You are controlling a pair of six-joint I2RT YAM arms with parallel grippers.
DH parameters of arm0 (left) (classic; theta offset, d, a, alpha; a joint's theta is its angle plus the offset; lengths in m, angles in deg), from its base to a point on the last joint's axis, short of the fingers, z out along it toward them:
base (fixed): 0 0 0 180
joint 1: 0 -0.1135 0.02 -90
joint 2: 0 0 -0.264 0
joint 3: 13.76 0 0.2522 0
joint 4: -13.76 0 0.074 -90
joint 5: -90 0 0 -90
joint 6: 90 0.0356 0 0
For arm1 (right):
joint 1: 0 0.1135 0.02 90
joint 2: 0 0 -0.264 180
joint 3: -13.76 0 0.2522 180
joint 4: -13.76 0 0.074 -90
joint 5: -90 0 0 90
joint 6: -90 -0.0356 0 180
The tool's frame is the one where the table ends.
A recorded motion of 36 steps. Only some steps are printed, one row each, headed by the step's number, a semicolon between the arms.
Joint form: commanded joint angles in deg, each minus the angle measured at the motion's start. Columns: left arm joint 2, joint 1, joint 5, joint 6, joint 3, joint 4; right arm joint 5, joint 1, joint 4, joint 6, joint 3, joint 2.
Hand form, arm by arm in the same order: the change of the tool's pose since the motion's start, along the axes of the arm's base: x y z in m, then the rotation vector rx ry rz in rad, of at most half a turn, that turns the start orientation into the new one. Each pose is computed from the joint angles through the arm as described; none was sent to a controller.
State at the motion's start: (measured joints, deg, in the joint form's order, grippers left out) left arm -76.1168 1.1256 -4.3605 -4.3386 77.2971 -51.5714; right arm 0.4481 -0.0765 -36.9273 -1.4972 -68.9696 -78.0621
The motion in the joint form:
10: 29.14 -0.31 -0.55 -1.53 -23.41 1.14; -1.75 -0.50 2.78 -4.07 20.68 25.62
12: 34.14 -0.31 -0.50 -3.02 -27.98 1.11; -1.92 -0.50 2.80 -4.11 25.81 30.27
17: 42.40 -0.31 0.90 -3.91 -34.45 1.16; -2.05 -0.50 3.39 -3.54 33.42 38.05
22: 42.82 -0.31 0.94 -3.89 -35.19 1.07; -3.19 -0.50 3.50 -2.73 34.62 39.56
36: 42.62 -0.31 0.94 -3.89 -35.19 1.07; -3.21 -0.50 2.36 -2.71 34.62 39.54
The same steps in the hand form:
10: -0.1149 0.0028 -0.0303 -0.0272 -0.1173 0.0183; -0.0991 -0.0026 -0.0165 0.0314 -0.1354 -0.0791
12: -0.1312 0.0030 -0.0444 -0.0444 -0.1219 0.0377; -0.1158 -0.0026 -0.0330 0.0297 -0.1275 -0.0819
17: -0.1550 0.0042 -0.0646 -0.0388 -0.1536 0.0652; -0.1398 -0.0024 -0.0569 0.0212 -0.1407 -0.0767
22: -0.1561 0.0043 -0.0681 -0.0377 -0.1466 0.0656; -0.1440 -0.0031 -0.0603 -0.0024 -0.1482 -0.0820
36: -0.1555 0.0043 -0.0684 -0.0376 -0.1431 0.0657; -0.1453 -0.0031 -0.0621 -0.0036 -0.1279 -0.0820

